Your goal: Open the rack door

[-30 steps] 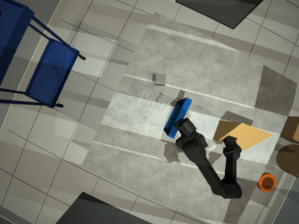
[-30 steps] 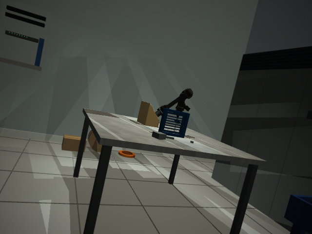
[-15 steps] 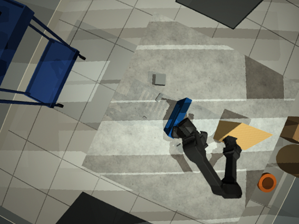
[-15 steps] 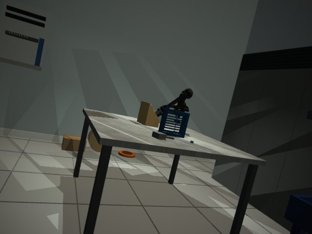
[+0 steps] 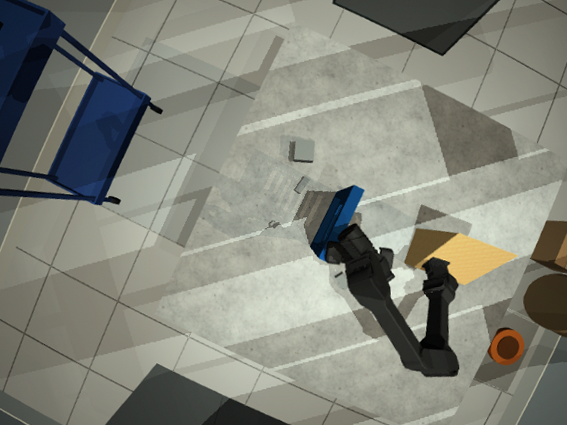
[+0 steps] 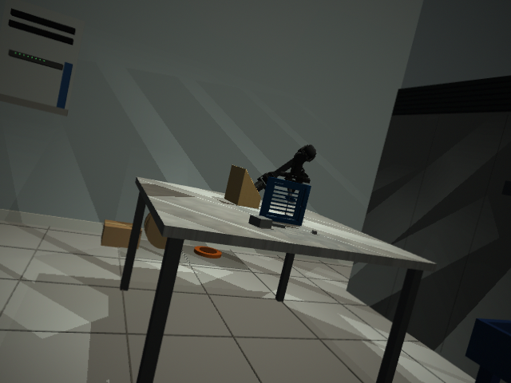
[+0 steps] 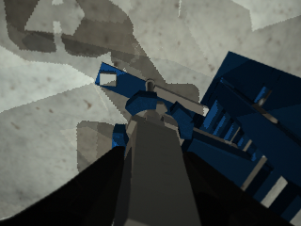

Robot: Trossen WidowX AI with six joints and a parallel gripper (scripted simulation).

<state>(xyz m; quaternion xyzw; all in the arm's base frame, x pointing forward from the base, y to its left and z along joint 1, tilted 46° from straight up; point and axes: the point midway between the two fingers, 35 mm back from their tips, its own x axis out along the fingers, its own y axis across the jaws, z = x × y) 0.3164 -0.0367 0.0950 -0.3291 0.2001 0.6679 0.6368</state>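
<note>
Now: the grey handle 10 mm to the right of my gripper tip and 30 mm below it.
</note>
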